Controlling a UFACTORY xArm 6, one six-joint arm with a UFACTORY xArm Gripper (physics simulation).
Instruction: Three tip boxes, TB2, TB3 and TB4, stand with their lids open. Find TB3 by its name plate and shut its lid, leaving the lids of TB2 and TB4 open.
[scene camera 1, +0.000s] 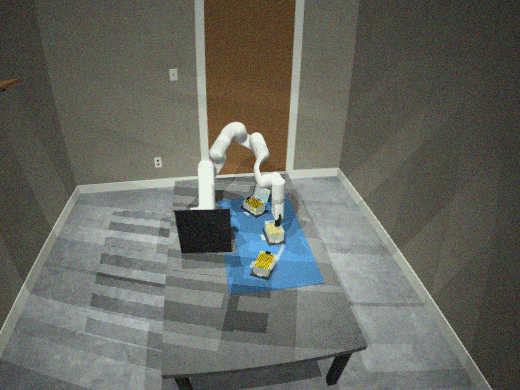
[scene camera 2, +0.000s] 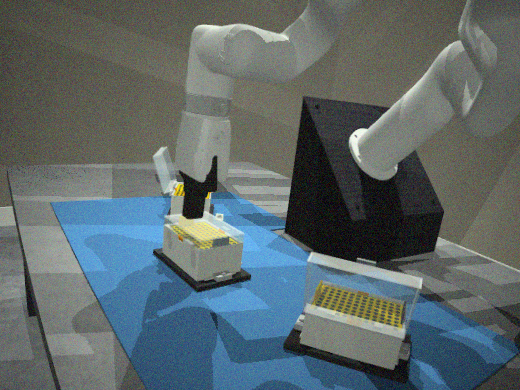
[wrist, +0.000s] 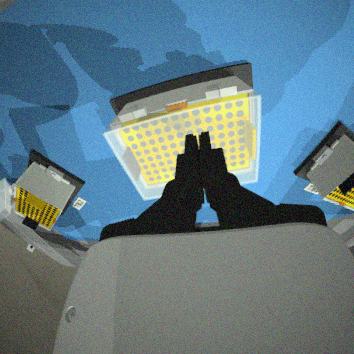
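Pixels of known places: gripper, between the fingertips: (scene camera 1: 277, 225) (scene camera 2: 192, 217) (wrist: 200, 149); arm's base, origin of its link: (scene camera 1: 207, 213) (scene camera 2: 372, 155).
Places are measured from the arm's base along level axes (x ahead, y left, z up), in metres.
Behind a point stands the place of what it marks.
TB3 (scene camera 1: 274, 235) {x 0.368, y -0.104, z -0.131 m} (scene camera 2: 202, 260) {x 0.421, y 0.018, z -0.156 m} (wrist: 165, 110) {x 0.428, y -0.035, z -0.131 m} is the middle box. Its clear lid (scene camera 2: 240, 236) {x 0.352, y 0.019, z -0.126 m} (wrist: 258, 135) {x 0.395, y -0.100, z -0.121 m} lies down over the yellow tip rack and looks shut. My gripper (scene camera 1: 277, 224) {x 0.400, y -0.054, z -0.111 m} (scene camera 2: 193, 216) {x 0.400, y -0.054, z -0.111 m} (wrist: 200, 149) {x 0.400, y -0.054, z -0.111 m} is shut and empty, fingers pointing down at the lid top; whether they touch it I cannot tell. TB2 (scene camera 1: 253, 206) (scene camera 2: 350, 337) {x 0.371, y 0.272, z -0.162 m} (wrist: 47, 182) {x 0.365, y 0.199, z -0.169 m} stands with its lid (scene camera 1: 261, 193) {x 0.393, y 0.291, z -0.101 m} (scene camera 2: 367, 272) {x 0.405, y 0.296, z -0.056 m} (wrist: 5, 200) {x 0.375, y 0.291, z -0.134 m} upright and open. TB4 (scene camera 1: 263, 266) (scene camera 2: 175, 204) {x 0.320, y -0.256, z -0.158 m} (wrist: 335, 164) {x 0.296, y -0.239, z -0.165 m} has its lid (scene camera 1: 281, 252) {x 0.334, y -0.332, z -0.057 m} (scene camera 2: 162, 170) {x 0.347, y -0.274, z -0.085 m} open. TB3's name plate is hidden in the wrist view.
The boxes stand on a blue mat (scene camera 1: 300, 270) {x 0.446, y -0.353, z -0.199 m} (scene camera 2: 115, 290) {x 0.547, y -0.019, z -0.199 m} (wrist: 300, 45) {x 0.447, y -0.180, z -0.199 m} on a grey table (scene camera 1: 200, 325) {x -0.125, y -0.587, z -0.202 m}. The black robot stand (scene camera 1: 204, 231) {x -0.029, y -0.099, z -0.042 m} (scene camera 2: 325, 200) {x 0.131, y -0.001, z -0.090 m} is beside the mat, at the arm's base. TB2 and TB4 flank TB3 with their raised lids.
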